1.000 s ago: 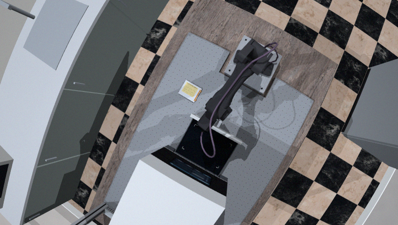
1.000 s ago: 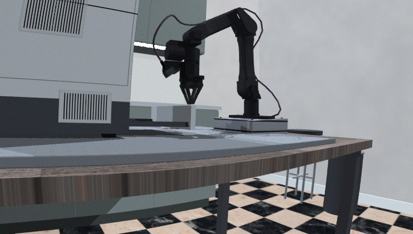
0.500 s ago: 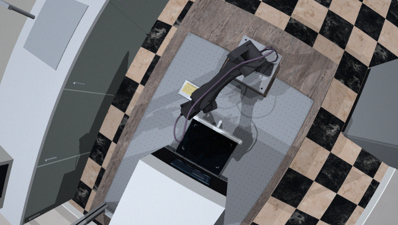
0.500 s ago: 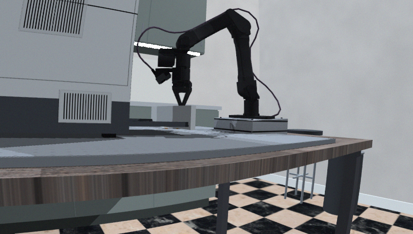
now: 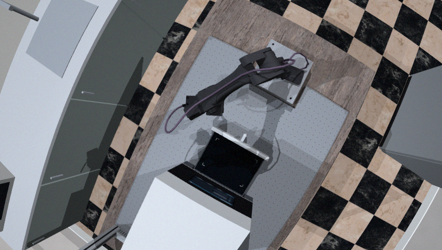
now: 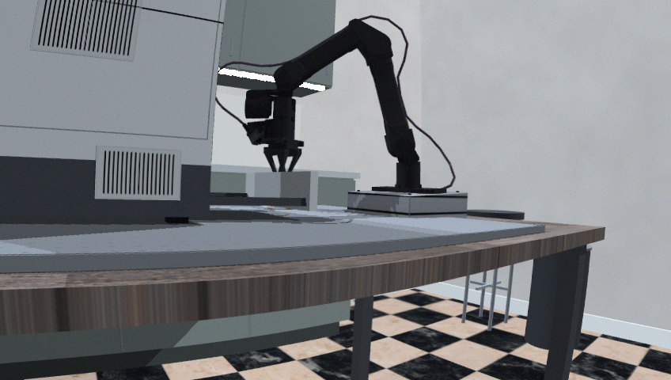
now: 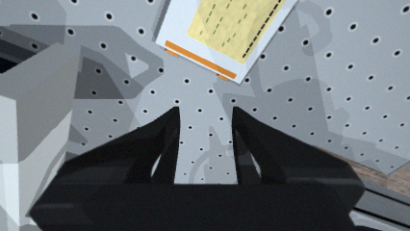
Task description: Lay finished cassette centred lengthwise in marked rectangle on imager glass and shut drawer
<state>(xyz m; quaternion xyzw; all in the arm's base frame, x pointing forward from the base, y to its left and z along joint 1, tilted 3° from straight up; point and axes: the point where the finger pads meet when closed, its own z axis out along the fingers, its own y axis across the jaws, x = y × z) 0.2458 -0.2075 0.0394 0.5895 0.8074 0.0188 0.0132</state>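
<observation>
The cassette FINISHED is 50 mm to the right of my hand and 80 mm below it. The rest, counted from my hand: imager drawer 240 mm ahead, 130 mm to the left, 30 mm below.
</observation>
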